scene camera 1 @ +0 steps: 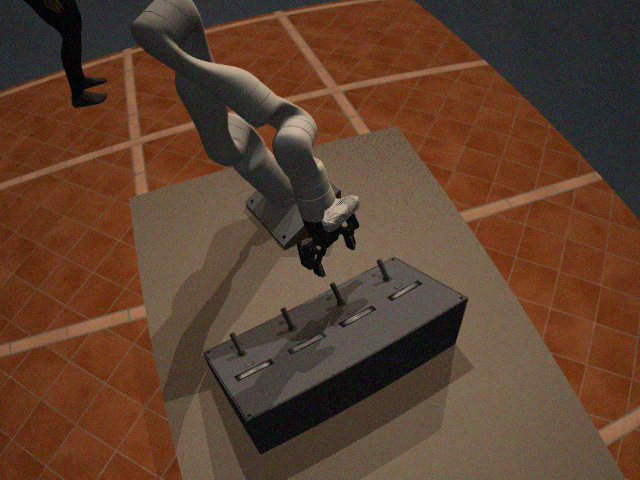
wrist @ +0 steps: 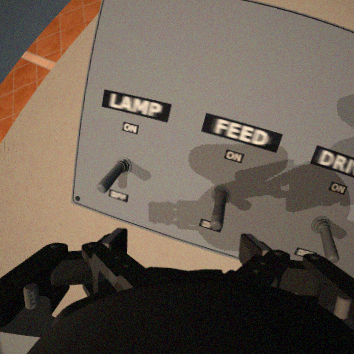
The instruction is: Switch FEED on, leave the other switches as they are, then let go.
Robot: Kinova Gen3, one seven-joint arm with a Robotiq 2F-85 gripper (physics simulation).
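Pixels of known places: gripper, fingertip midpoint: [scene camera 1: 336, 261] [wrist: 183, 243]; arm's base, origin of the base link: [scene camera 1: 286, 192].
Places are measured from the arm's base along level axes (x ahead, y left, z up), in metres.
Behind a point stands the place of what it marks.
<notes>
The grey switch panel [scene camera 1: 413, 316] {x 0.547, y 0.007, z 0.102 m} [wrist: 200, 55] {x 0.522, y -0.009, z 0.089 m} carries four levers. The FEED lever [scene camera 1: 337, 293] {x 0.387, y -0.073, z 0.054 m} [wrist: 219, 210] {x 0.380, y -0.073, z 0.059 m} leans to its OFF label, partly covering it. The LAMP lever [scene camera 1: 382, 269] {x 0.383, y 0.044, z 0.053 m} [wrist: 114, 176] {x 0.380, y 0.042, z 0.054 m} and DRIVE lever [scene camera 1: 287, 319] {x 0.389, y -0.195, z 0.052 m} [wrist: 328, 242] {x 0.383, y -0.189, z 0.057 m} also lean to their OFF side. A fourth lever [scene camera 1: 236, 344] {x 0.391, y -0.315, z 0.053 m} stands at the left end in the scene view. My gripper [scene camera 1: 336, 259] {x 0.345, y -0.049, z 0.102 m} [wrist: 183, 243] {x 0.345, y -0.049, z 0.102 m} is open and empty, above the panel's robot-side edge. It touches no lever; in the wrist view the FEED lever shows ahead of the fingers, nearer the right one.
The panel is the top of a dark box [scene camera 1: 361, 379] {x 0.586, y -0.137, z 0.041 m} on a beige table [scene camera 1: 496, 392] {x 0.736, y 0.123, z -0.062 m}. Long slots [scene camera 1: 357, 315] {x 0.461, y -0.069, z 0.060 m} lie in front of the levers in the scene view. The arm's shadow falls across the panel. A dark-clad figure's legs [scene camera 1: 73, 56] show at the back left, on the tiled floor.
</notes>
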